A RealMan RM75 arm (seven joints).
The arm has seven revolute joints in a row. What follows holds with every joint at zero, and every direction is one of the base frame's. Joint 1 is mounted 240.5 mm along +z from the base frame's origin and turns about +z. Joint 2 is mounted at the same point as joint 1 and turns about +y. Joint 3 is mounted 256.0 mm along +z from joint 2 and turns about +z. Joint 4 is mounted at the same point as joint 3 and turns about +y. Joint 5 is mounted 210.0 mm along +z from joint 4 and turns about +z. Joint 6 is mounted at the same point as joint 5 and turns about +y. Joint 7 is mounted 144.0 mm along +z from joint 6 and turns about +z. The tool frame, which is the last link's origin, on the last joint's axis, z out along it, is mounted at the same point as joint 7; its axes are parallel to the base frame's.
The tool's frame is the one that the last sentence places.
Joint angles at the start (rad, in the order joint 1, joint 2, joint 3, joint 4, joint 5, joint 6, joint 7): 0.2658, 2.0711, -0.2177, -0.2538, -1.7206, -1.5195, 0.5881
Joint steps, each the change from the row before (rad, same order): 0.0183, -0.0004, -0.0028, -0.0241, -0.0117, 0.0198, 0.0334; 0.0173, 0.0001, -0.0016, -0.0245, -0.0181, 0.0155, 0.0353; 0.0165, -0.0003, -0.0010, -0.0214, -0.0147, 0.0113, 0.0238; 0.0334, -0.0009, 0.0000, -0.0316, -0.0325, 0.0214, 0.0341; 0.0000, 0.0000, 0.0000, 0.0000, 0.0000, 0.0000, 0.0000; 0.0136, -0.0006, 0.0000, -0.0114, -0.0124, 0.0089, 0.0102; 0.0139, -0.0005, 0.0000, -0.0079, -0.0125, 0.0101, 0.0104
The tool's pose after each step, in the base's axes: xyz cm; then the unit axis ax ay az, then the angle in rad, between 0 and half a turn. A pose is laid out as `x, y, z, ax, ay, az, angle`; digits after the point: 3 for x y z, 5 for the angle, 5 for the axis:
36.119, 25.828, 1.874, -0.90572, 0.22257, 0.36074, 2.16687
35.971, 26.565, 2.078, -0.90766, 0.22437, 0.35469, 2.18481
35.775, 27.258, 2.309, -0.91051, 0.22167, 0.34906, 2.19675
35.298, 28.559, 2.562, -0.91675, 0.21415, 0.33720, 2.22027
35.298, 28.559, 2.562, -0.91675, 0.21415, 0.33720, 2.22027
35.094, 29.083, 2.663, -0.91962, 0.21009, 0.33191, 2.22767
34.878, 29.597, 2.686, -0.92189, 0.20761, 0.32713, 2.23623

